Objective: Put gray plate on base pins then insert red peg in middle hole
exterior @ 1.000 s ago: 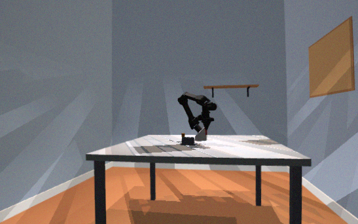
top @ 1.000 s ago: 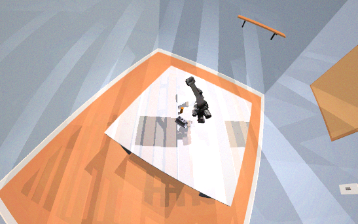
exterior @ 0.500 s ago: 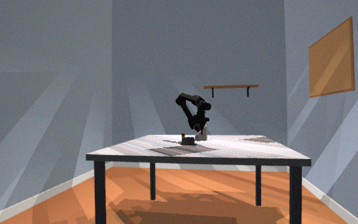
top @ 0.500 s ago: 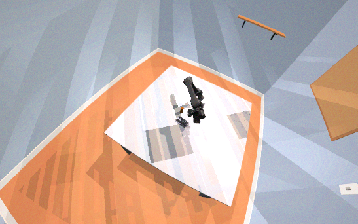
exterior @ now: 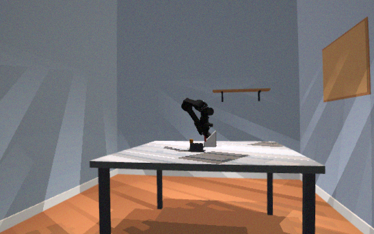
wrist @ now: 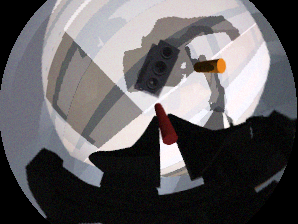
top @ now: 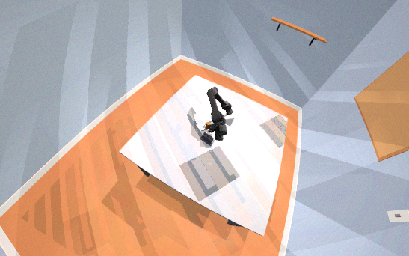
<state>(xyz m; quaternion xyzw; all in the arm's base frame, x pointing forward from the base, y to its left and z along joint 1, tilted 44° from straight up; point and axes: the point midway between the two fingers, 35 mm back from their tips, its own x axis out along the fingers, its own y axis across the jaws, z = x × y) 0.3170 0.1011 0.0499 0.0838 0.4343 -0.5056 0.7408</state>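
The gray plate is 7 cm below my gripper tip, 6 cm to the right of it and 3 cm ahead of it. The rest, counted from my gripper tip: red peg right at my gripper tip; base 10 cm below, 6 cm to the right, 2 cm ahead; orange peg 13 cm to the right, 8 cm behind, 7 cm below.
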